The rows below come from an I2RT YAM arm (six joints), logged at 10 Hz.
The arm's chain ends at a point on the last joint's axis. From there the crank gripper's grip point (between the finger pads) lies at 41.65 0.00 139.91 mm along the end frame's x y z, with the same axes.
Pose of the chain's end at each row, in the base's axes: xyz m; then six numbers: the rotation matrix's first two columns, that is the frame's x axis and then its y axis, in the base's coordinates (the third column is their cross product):
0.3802, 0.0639, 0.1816, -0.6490, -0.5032, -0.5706, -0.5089, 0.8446, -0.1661
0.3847, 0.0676, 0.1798, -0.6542, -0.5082, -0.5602, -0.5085, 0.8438, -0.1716
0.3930, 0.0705, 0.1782, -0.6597, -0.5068, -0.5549, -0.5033, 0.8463, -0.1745
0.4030, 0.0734, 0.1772, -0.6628, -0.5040, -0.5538, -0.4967, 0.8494, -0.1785
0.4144, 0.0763, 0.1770, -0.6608, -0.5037, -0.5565, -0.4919, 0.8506, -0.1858
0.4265, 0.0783, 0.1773, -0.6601, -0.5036, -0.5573, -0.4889, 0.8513, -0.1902
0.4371, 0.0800, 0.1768, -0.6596, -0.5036, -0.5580, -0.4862, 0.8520, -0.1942
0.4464, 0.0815, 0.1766, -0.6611, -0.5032, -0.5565, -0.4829, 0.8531, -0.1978
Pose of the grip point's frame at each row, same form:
0.4323, 0.0685, 0.0453, -0.6490, -0.5032, -0.5706, -0.5089, 0.8446, -0.1661
0.4358, 0.0706, 0.0431, -0.6542, -0.5082, -0.5602, -0.5085, 0.8438, -0.1716
0.4436, 0.0724, 0.0413, -0.6597, -0.5068, -0.5549, -0.5033, 0.8463, -0.1745
0.4538, 0.0743, 0.0403, -0.6628, -0.5040, -0.5538, -0.4967, 0.8494, -0.1785
0.4662, 0.0764, 0.0405, -0.6608, -0.5037, -0.5565, -0.4919, 0.8506, -0.1858
0.4788, 0.0779, 0.0410, -0.6601, -0.5036, -0.5573, -0.4889, 0.8513, -0.1902
0.4898, 0.0791, 0.0407, -0.6596, -0.5036, -0.5580, -0.4862, 0.8520, -0.1942
0.4992, 0.0798, 0.0405, -0.6611, -0.5032, -0.5565, -0.4829, 0.8531, -0.1978

